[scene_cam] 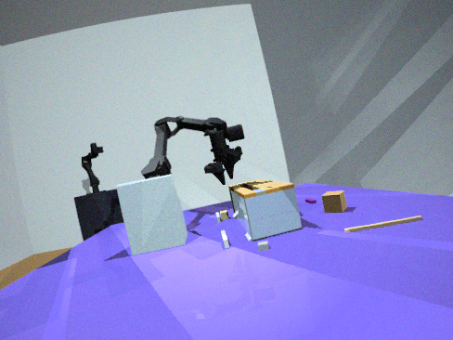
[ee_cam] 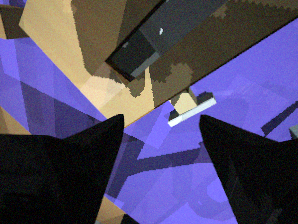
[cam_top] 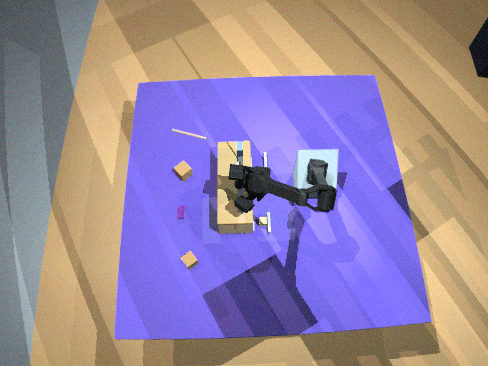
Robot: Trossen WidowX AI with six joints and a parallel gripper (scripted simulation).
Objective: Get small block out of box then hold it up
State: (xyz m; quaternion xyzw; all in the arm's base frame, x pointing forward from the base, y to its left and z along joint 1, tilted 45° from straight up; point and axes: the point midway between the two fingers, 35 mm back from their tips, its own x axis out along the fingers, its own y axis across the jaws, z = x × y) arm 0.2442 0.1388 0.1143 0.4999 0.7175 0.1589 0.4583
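The tan block is 140 mm below my gripper tip, 40 mm behind it and 10 mm to the left of it. The rest, counted from my gripper tip: thin wooden stick: 410 mm to the right, 350 mm ahead, 150 mm below; then box: 120 mm to the right, 90 mm below, 50 mm ahead.
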